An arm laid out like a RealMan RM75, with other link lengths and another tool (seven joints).
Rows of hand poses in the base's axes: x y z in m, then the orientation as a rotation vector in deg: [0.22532 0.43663 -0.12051 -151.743 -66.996 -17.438]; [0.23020 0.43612 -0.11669 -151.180 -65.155 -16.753]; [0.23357 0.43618 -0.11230 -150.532 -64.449 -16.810]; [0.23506 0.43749 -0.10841 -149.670 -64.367 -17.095]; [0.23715 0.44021 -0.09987 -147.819 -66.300 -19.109]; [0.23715 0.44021 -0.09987 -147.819 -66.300 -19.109]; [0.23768 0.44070 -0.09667 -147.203 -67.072 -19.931]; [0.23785 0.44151 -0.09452 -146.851 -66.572 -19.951]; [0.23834 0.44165 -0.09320 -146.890 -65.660 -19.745]
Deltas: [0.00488 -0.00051 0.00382 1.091 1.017 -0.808]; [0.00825 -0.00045 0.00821 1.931 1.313 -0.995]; [0.00974 0.00086 0.01210 2.747 1.373 -0.760]; [0.01183 0.00358 0.02064 3.890 0.075 0.869]; [0.01183 0.00358 0.02064 3.890 0.075 0.869]; [0.01236 0.00407 0.02384 4.232 -0.496 1.474]; [0.01253 0.00488 0.02599 4.740 -0.307 1.308]; [0.01302 0.00502 0.02731 5.050 0.029 0.774]
